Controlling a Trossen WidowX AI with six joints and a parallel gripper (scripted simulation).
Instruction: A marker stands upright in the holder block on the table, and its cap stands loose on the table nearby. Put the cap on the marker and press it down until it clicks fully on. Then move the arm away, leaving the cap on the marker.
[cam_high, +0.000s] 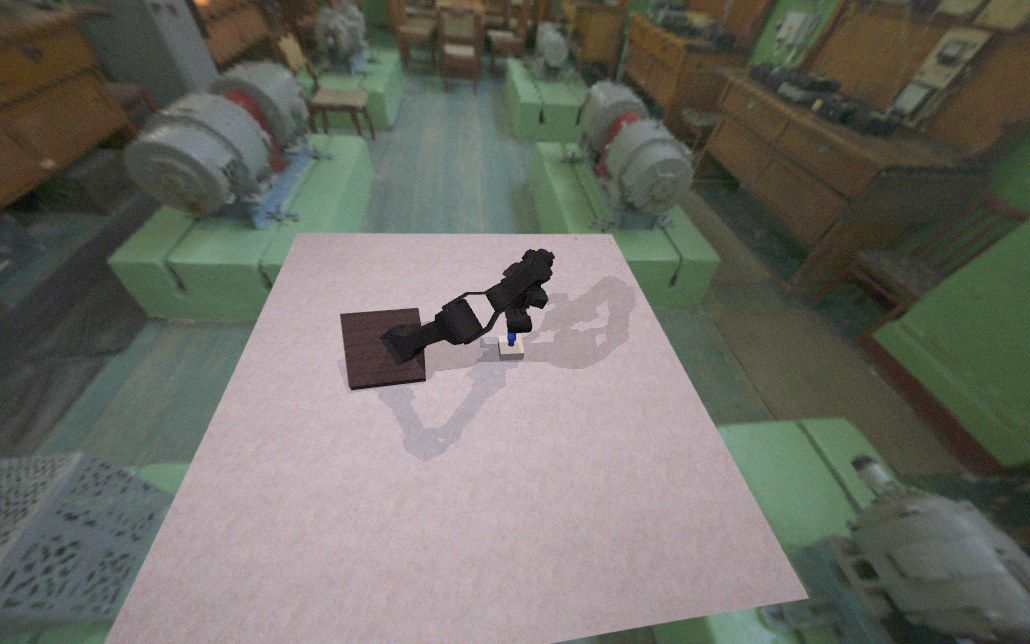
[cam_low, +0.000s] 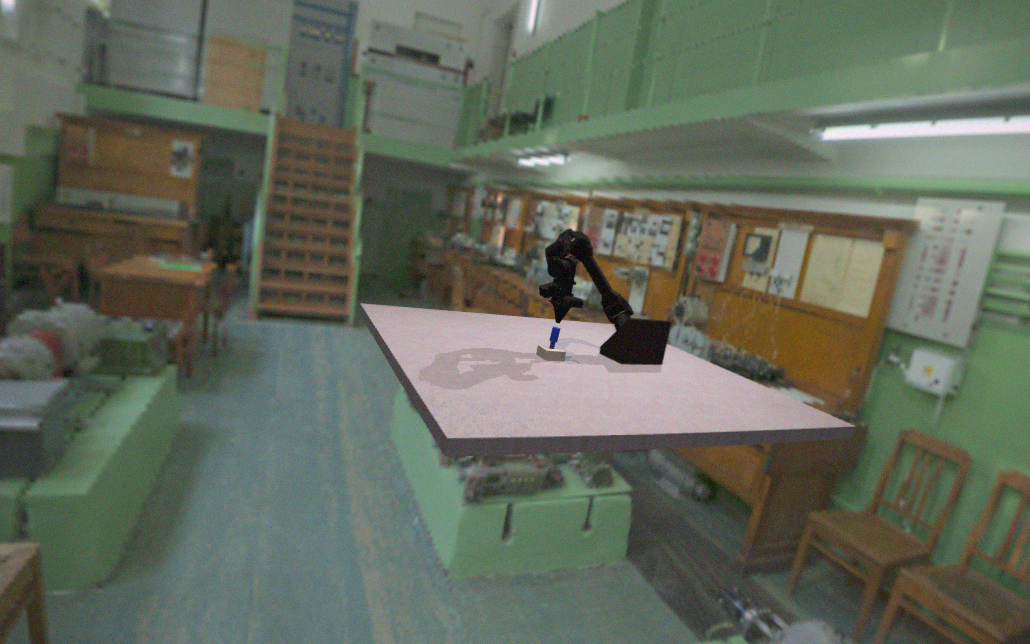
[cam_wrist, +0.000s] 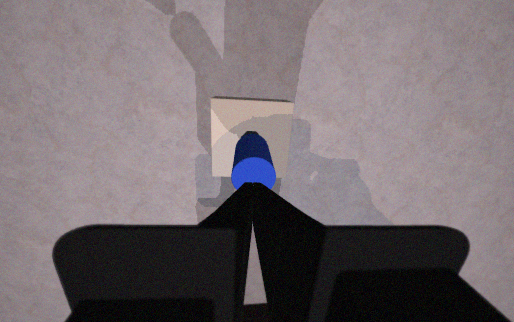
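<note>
Right now my gripper tip is 4 cm above the blue cap.
</note>
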